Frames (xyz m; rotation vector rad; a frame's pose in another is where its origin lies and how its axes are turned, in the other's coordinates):
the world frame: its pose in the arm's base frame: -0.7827 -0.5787 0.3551 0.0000 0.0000 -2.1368
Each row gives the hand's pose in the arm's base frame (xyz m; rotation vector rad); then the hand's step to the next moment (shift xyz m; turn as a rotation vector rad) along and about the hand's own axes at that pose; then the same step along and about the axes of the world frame.
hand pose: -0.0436 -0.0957 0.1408 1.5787 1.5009 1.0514
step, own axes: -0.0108 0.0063 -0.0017 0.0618 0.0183 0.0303
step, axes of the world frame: 0.0089 0.0070 0.0055 -0.0705 -0.0035 0.0091
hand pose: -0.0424 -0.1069 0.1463 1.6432 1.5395 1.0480
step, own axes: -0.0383 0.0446 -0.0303 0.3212 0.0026 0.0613
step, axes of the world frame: 0.0403 0.0196 0.0486 -0.3005 -0.1283 0.0122
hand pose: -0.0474 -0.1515 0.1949 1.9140 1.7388 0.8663
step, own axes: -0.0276 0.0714 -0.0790 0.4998 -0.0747 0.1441
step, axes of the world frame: 0.0397 0.0220 0.1002 -0.4681 -0.2286 -0.0690
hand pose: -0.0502 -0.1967 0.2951 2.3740 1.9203 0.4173
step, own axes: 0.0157 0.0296 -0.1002 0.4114 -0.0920 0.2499
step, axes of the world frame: -0.0004 0.0074 0.1054 -0.4064 -0.1977 -0.1896
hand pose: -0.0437 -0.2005 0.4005 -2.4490 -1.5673 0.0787
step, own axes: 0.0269 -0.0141 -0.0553 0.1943 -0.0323 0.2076
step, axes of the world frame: -0.0219 -0.0041 0.0590 -0.1979 -0.1034 -0.1791
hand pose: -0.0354 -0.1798 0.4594 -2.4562 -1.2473 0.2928
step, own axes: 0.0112 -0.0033 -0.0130 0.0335 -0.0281 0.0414
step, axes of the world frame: -0.0113 0.0031 0.0130 -0.0356 -0.0406 -0.0267
